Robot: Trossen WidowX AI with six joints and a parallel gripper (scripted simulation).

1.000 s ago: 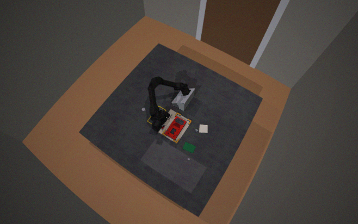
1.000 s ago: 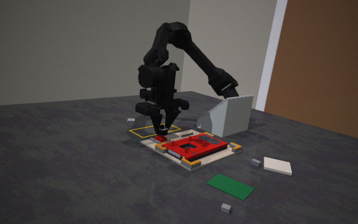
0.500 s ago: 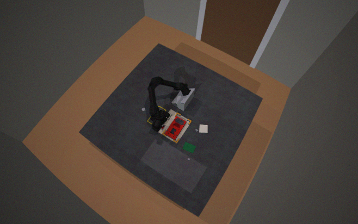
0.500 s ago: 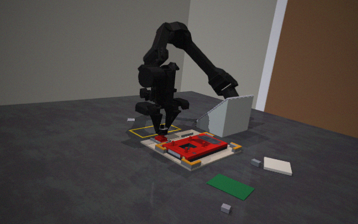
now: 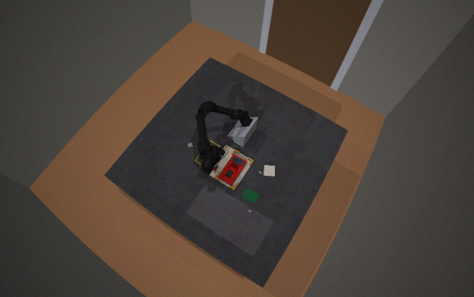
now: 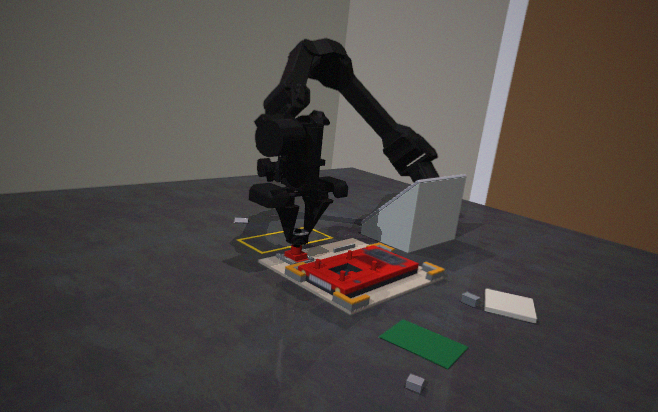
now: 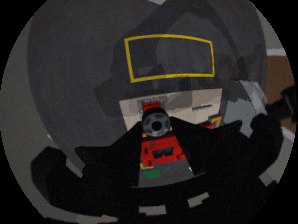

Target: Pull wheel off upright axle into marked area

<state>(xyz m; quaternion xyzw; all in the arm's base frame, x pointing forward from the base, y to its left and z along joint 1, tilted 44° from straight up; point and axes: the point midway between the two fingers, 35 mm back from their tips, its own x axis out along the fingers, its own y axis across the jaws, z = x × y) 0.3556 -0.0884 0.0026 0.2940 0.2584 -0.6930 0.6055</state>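
Now: the black axle 10 mm below my gripper tip. The rest, counted from my gripper tip: green pad 300 mm to the left, 60 mm ahead, 50 mm below; dark wheel right at my gripper tip; beige tile 340 mm to the left, 160 mm behind, 40 mm below.
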